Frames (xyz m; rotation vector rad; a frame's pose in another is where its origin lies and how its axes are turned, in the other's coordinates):
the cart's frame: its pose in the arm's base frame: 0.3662 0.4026 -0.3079 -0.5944 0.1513 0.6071
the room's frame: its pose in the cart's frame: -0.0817 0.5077 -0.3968 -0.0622 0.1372 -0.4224
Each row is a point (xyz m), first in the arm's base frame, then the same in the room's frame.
Working: the arm's base frame: its pose in the room's frame: -0.2183 -0.8909 0.3342 0.7042 -0.1307 -0.1622

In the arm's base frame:
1: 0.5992 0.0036 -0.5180
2: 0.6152 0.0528 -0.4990
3: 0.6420 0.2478 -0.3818
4: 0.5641 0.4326 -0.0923
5: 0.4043 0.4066 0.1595
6: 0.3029 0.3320 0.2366
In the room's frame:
1: 0.4589 -0.6756 -0.0158
2: 0.4764 -0.6538 0.0317
3: 0.5026 -0.5867 0.2492
4: 0.3952 -0.6162 0.5833
5: 0.1922 -0.7643 0.7461
6: 0.0718 -0.8495 0.7490

